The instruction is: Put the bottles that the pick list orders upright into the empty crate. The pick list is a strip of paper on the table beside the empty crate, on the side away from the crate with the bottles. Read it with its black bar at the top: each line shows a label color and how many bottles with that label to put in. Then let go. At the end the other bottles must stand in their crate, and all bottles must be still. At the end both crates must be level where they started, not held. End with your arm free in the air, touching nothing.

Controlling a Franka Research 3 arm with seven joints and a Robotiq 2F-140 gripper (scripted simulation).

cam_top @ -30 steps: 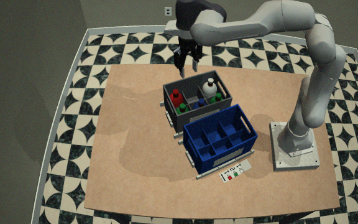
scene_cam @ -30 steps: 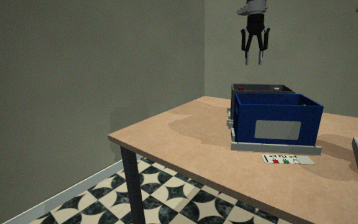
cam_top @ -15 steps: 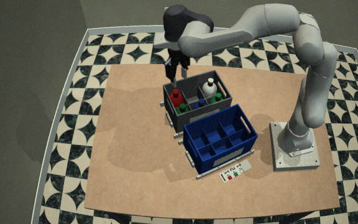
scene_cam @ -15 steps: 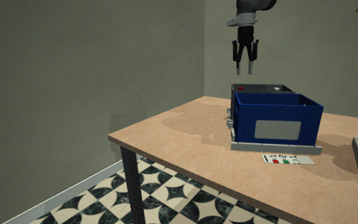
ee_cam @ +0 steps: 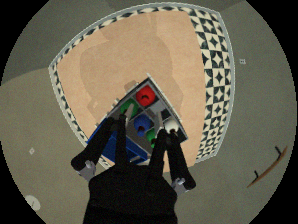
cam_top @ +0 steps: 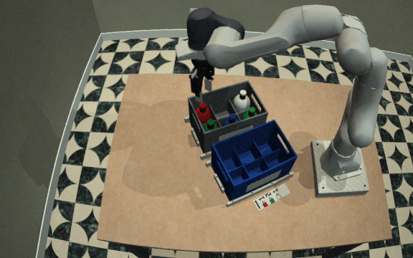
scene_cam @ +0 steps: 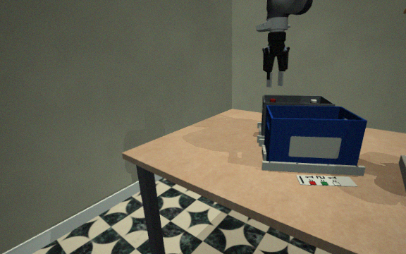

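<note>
The red bottle lies 17 cm below my hand. From my hand the other things lie so: white bottle: 16 cm behind, 7 cm to the right, 17 cm below; then grey crate: 10 cm behind, 1 cm to the left, 17 cm below; then blue bottle: 11 cm behind, 5 cm to the left, 17 cm below.
</note>
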